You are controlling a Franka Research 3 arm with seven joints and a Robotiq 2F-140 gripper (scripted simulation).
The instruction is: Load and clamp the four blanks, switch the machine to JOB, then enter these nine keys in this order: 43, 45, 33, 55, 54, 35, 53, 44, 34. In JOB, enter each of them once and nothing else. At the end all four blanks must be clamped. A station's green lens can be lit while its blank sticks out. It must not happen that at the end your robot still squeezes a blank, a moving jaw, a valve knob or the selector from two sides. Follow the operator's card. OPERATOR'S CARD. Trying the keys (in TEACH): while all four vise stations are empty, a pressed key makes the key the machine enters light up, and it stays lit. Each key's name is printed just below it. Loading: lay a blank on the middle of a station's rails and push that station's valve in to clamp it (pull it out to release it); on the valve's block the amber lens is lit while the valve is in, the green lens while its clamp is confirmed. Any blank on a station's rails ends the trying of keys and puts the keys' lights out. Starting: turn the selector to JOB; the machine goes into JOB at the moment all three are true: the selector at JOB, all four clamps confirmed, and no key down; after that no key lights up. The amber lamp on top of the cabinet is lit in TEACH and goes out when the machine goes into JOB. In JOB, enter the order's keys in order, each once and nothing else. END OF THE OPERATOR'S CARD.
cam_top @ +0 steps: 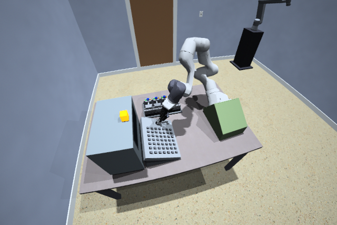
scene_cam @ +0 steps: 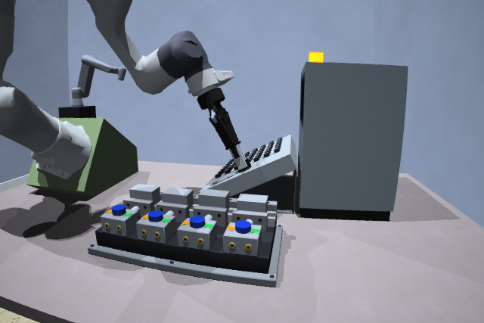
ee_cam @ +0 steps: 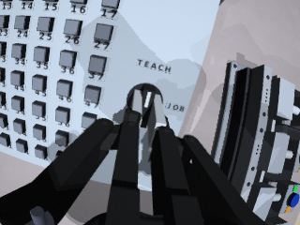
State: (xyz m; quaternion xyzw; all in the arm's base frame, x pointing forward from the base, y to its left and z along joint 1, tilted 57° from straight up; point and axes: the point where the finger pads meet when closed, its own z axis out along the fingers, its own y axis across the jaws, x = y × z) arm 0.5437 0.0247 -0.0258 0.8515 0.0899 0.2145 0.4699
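Now: the selector knob 2 cm below my hand and 2 cm ahead of it. From my hand the other things lie so: keypad (11 cm to the left, 7 cm below, 4 cm ahead); key (13 cm to the left, 5 cm below, 1 cm behind).
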